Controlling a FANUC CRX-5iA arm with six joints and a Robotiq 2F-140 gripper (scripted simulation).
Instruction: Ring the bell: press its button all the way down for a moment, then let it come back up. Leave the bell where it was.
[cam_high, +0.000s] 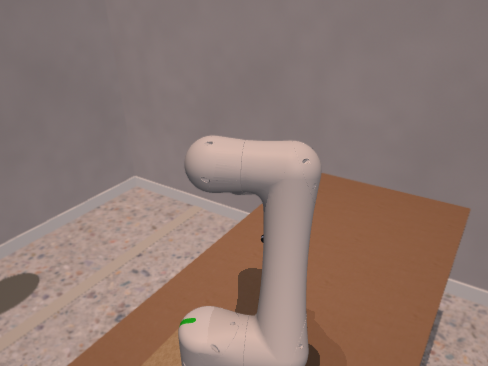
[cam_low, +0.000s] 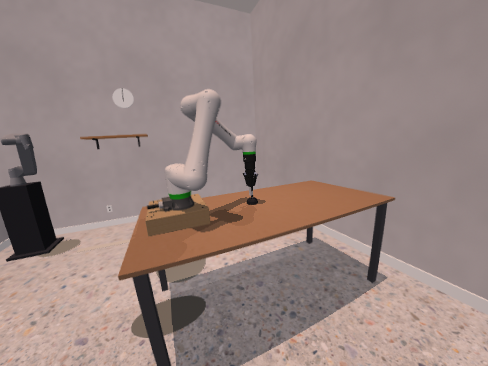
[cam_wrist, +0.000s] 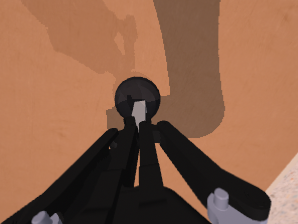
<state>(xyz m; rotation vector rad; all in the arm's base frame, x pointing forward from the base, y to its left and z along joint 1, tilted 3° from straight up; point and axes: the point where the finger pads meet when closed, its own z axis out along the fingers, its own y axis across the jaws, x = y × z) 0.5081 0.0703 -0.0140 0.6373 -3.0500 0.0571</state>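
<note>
Right now the bell is 1 cm to the right of my hand and 6 cm below it.
</note>
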